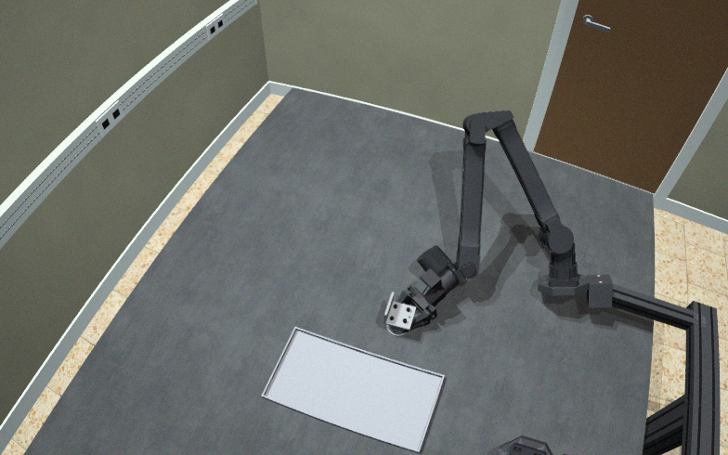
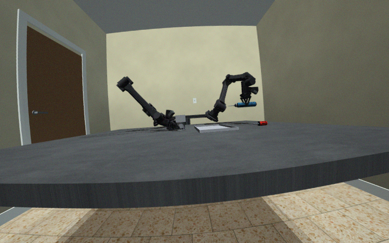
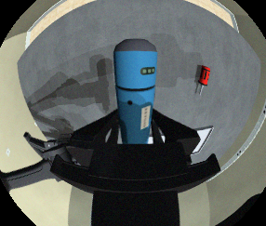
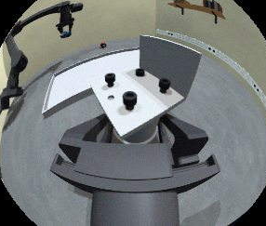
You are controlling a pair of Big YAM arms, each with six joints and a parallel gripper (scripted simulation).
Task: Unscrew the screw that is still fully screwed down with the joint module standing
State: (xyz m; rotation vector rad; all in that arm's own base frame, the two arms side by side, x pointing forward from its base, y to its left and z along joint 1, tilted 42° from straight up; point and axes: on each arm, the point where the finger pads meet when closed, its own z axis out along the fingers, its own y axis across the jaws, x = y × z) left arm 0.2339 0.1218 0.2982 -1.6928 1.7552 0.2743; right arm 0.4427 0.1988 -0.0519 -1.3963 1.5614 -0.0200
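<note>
Now: right hand 50 mm below the grey bracket. The rest, counted from my right hand: flat white tray 40 mm ahead, 220 mm to the left, 20 mm below; then red-handled screwdriver 100 mm ahead, 550 mm to the left, 10 mm below.
</note>
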